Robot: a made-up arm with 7 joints.
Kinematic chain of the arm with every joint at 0, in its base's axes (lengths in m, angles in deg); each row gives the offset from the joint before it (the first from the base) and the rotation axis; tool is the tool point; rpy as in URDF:
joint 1: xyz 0 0 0.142 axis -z
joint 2: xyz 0 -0.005 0.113 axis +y
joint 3: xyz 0 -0.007 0.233 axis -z
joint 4: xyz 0 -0.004 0.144 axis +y
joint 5: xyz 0 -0.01 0.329 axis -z
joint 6: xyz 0 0 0.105 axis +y
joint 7: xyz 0 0 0.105 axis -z
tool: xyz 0 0 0 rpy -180 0 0
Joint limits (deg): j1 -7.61..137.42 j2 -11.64..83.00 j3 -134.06..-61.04 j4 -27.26..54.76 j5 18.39..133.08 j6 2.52..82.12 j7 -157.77..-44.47
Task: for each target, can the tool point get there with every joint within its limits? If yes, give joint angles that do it. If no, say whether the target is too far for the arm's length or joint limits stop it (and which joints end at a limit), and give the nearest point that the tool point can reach.
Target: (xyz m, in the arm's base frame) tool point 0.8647 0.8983 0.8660
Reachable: no: too far | nearest point 0.5850 0.4540 0.6556 | short by 0.566 m
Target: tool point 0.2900 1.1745 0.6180
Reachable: no: too far | nearest point 0.4186 0.5065 0.6499 | short by 0.681 m
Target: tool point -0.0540 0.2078 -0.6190
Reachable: no: joint limits stop it (at a limit: joint 1, joint 2, joint 3, joint 4, joint 6) | nearest point 0.5523 0.3868 0.0567 | short by 0.925 m
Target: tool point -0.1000 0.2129 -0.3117
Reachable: no: joint limits stop it (at a limit: joint 1, joint 2, joint 3, joint 4, joint 6) | nearest point 0.5390 0.4003 0.0683 | short by 0.767 m
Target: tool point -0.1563 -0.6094 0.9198
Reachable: yes | joints 101.56 41.33 -103.05 -1.77 124.41 9.07 -132.78
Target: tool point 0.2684 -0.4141 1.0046
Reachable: yes | joints 78.63 30.36 -94.63 21.85 115.79 11.41 -110.01
